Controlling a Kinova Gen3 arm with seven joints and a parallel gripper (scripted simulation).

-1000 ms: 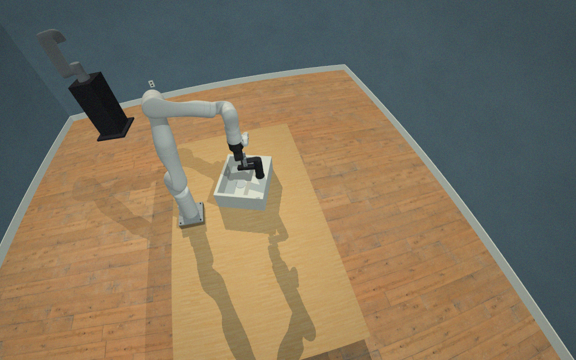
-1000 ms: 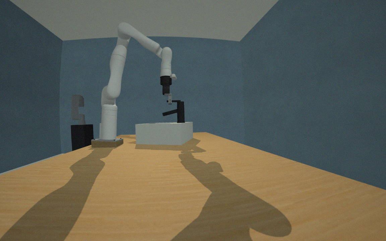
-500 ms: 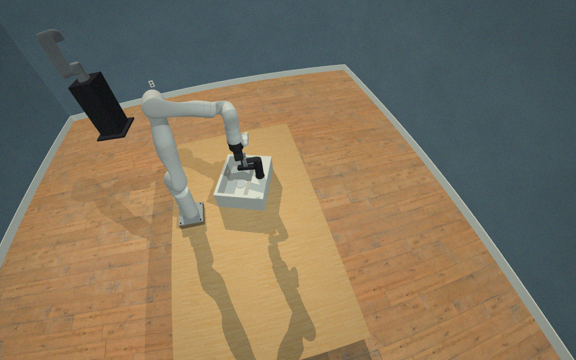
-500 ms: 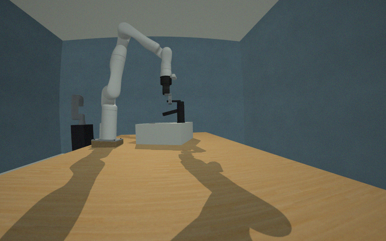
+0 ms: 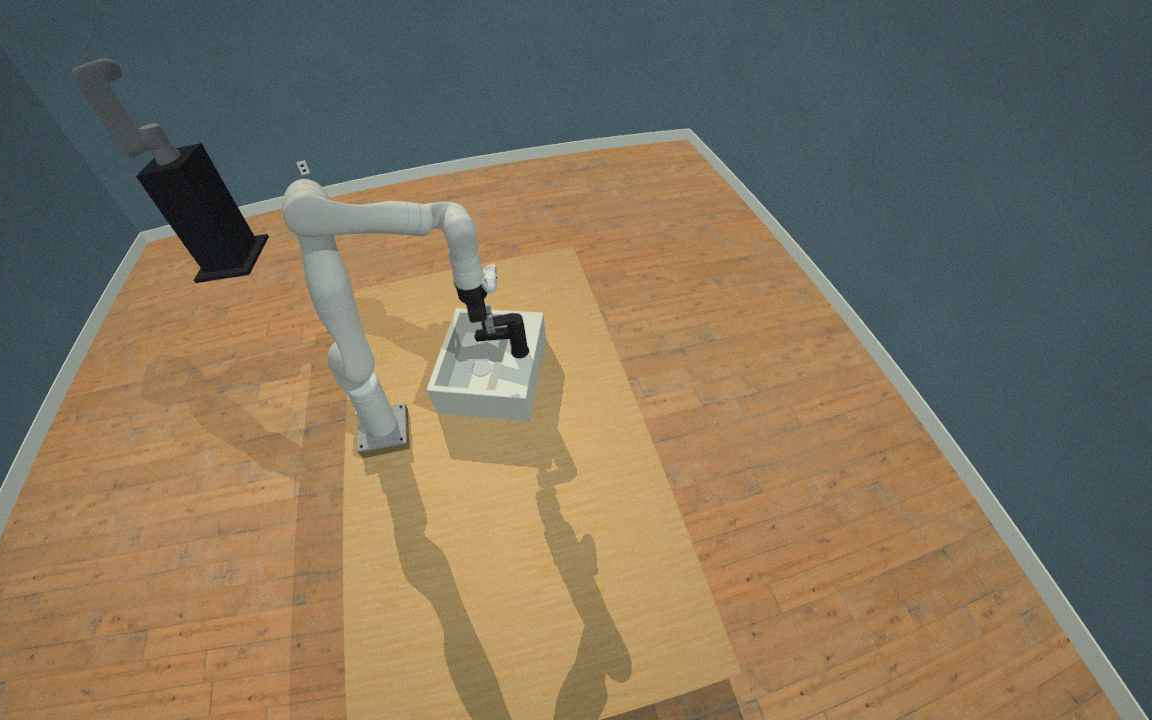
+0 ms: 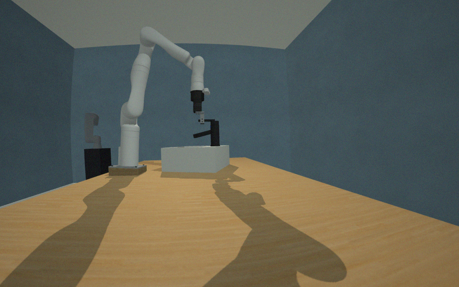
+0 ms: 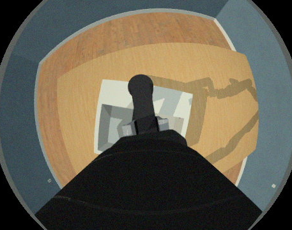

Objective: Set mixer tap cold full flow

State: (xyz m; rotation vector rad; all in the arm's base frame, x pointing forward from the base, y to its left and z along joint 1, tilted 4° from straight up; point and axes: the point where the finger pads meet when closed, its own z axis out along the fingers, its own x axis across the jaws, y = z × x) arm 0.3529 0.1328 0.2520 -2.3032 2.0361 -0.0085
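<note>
My gripper is now 2 cm short of the lever. The rest, counted from my hand: white basin: 23 cm below, 5 cm behind, 3 cm to the left.
</note>
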